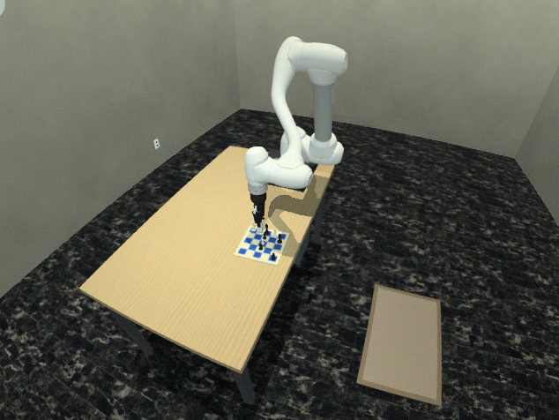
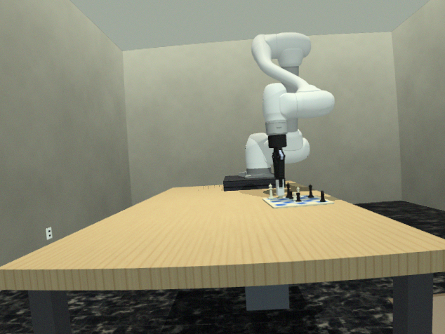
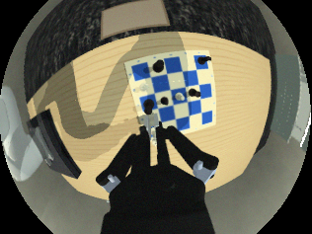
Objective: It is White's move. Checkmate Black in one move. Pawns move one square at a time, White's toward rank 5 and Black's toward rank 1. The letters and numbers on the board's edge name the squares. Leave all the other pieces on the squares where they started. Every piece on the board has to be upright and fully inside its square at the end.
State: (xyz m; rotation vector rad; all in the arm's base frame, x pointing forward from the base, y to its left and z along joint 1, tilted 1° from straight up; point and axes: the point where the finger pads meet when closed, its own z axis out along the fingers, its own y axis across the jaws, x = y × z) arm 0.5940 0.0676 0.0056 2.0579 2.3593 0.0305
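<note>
My gripper is now 30 mm to the right of the black piece and 20 mm above it. The rest, counted from my hand: chessboard: 70 mm ahead, 50 mm to the left, 50 mm below.
</note>
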